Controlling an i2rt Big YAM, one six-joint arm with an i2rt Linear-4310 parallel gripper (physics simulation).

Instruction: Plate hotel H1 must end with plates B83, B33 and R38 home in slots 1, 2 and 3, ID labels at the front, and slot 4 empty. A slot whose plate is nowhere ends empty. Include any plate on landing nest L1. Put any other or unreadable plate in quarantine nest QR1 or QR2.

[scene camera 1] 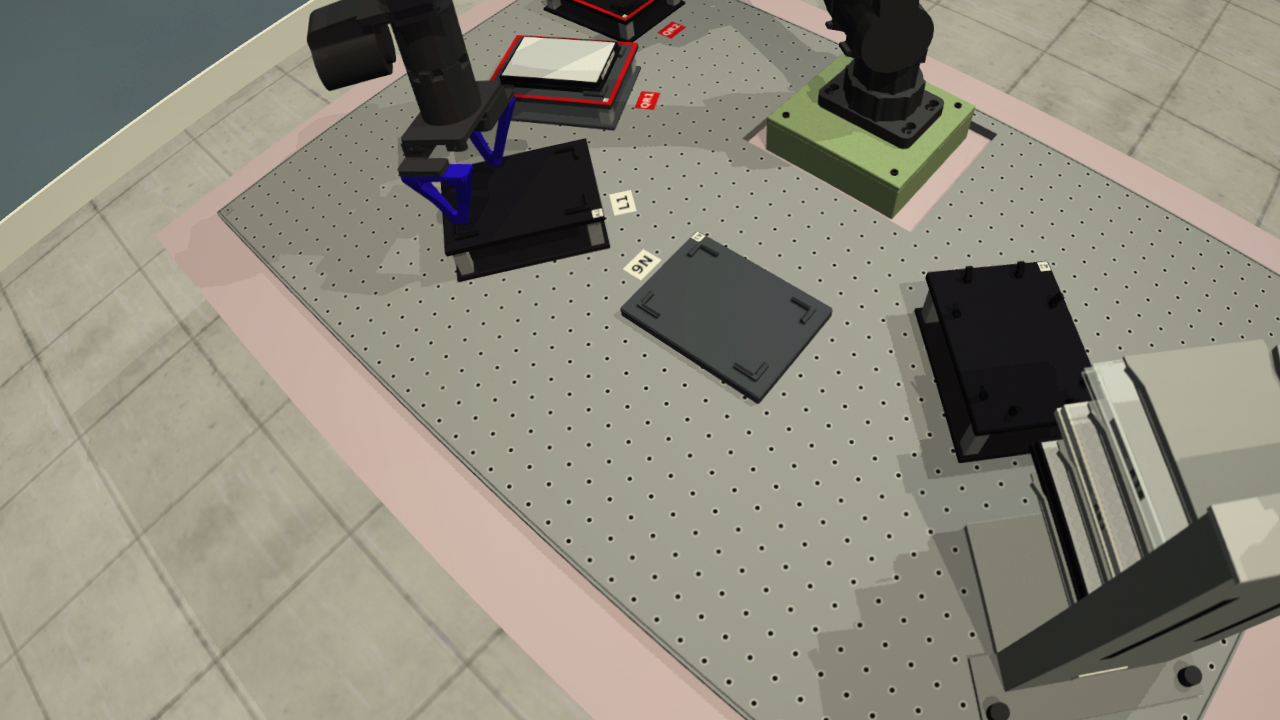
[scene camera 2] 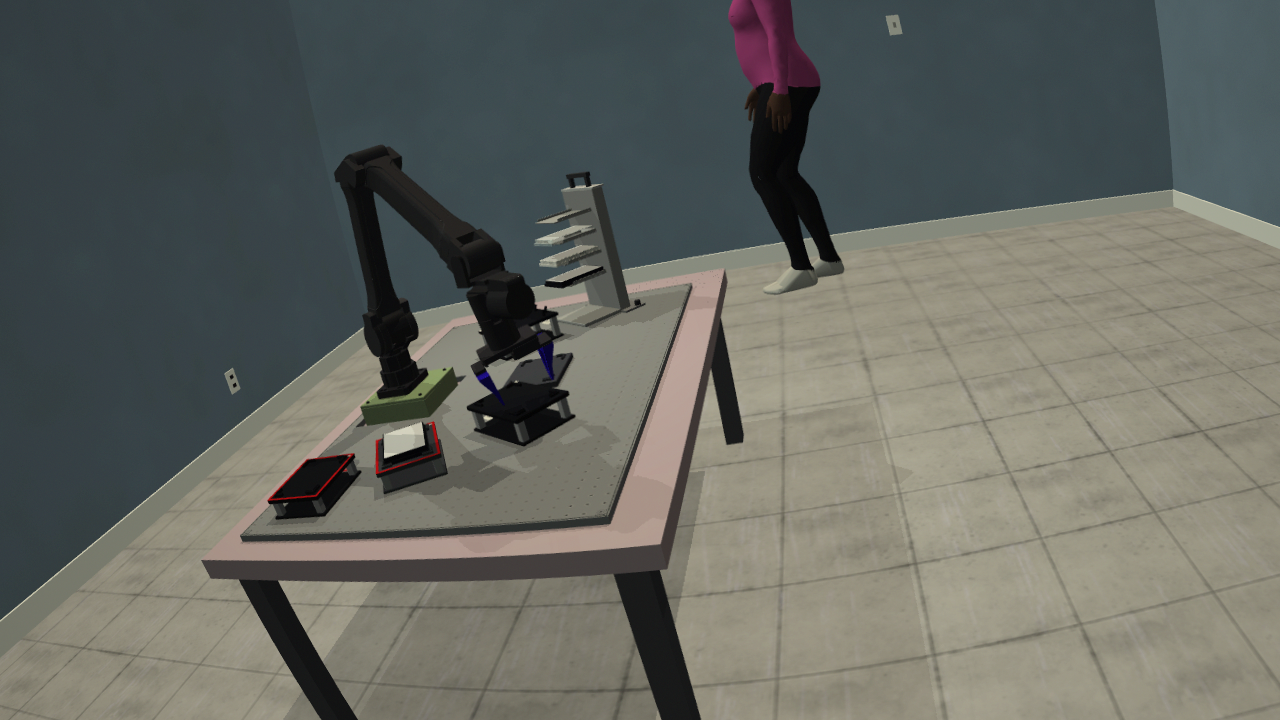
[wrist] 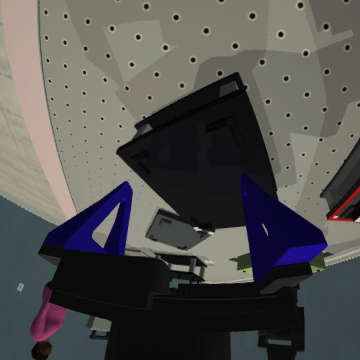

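Seen in the pictures: gripper, fingertip midpoint: (scene camera 1: pixel 478 192) (scene camera 2: pixel 527 391) (wrist: pixel 182 182); arm's base, link origin: (scene camera 1: pixel 879 107) (scene camera 2: pixel 403 386).
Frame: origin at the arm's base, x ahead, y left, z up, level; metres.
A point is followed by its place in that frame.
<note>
My gripper (scene camera 1: pixel 478 192) @(y -0.226, x 0.388, z 0.030 m) (scene camera 2: pixel 528 391) @(y -0.226, x 0.388, z 0.030 m) (wrist: pixel 182 182) @(y -0.226, x 0.388, z 0.030 m) is open with nothing between its blue fingers. Its tips are low at landing nest L1 (scene camera 1: pixel 537 192) @(y -0.192, x 0.342, z 0.013 m) (wrist: pixel 200 160) @(y -0.241, x 0.381, z 0.013 m), a raised black platform with corner brackets and no plate visible on it. A white-topped plate with a black base (scene camera 1: pixel 559 60) @(y -0.334, x 0.178, z 0.018 m) (scene camera 2: pixel 405 441) @(y -0.347, x 0.184, z 0.017 m) lies in red-edged QR1 (scene camera 1: pixel 554 98) @(y -0.300, x 0.221, z 0.004 m) (scene camera 2: pixel 411 480) @(y -0.402, x 0.203, z -0.032 m). QR2 (scene camera 2: pixel 313 479) @(y -0.438, x 0.014, z 0.003 m) shows no plate. Hotel H1 (scene camera 1: pixel 1109 608) @(y 0.411, x 0.428, z 0.163 m) (scene camera 2: pixel 608 241) @(y 0.410, x 0.427, z 0.142 m) holds a black plate (scene camera 2: pixel 573 276) @(y 0.369, x 0.333, z 0.082 m) lowest, then a pale plate (scene camera 2: pixel 570 257) @(y 0.358, x 0.340, z 0.132 m) and a white plate (scene camera 2: pixel 563 235) @(y 0.367, x 0.334, z 0.187 m) above. The top shelf looks bare. Plate IDs are unreadable.
Dark grey pad N6 (scene camera 1: pixel 729 317) @(y 0.042, x 0.317, z -0.025 m) (wrist: pixel 175 230) @(y 0.001, x 0.321, z -0.025 m) lies between L1 and a raised black stand with pegs (scene camera 1: pixel 1002 349) @(y 0.264, x 0.217, z 0.023 m), which is close to the hotel. The arm's green base (scene camera 1: pixel 832 152) @(y 0.000, x 0.094, z -0.002 m) (scene camera 2: pixel 407 407) @(y -0.088, x 0.047, z -0.018 m) is at the table's side. A person (scene camera 2: pixel 778 134) stands beyond the table.
</note>
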